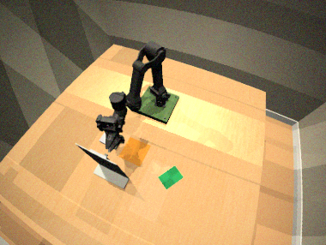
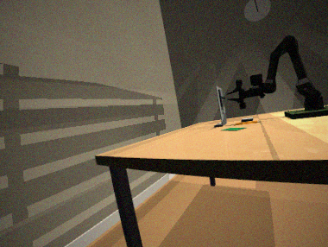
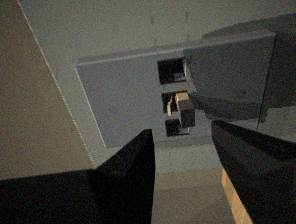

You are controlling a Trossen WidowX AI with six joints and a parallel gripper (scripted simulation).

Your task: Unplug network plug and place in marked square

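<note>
My gripper tip is 30 mm short of the tan plug and 10 mm to the left of it. Round my gripper tip: orange square: 80 mm behind, 60 mm to the left, 180 mm below; then grey upright panel: 50 mm ahead, 10 mm to the right, 70 mm below.
</note>
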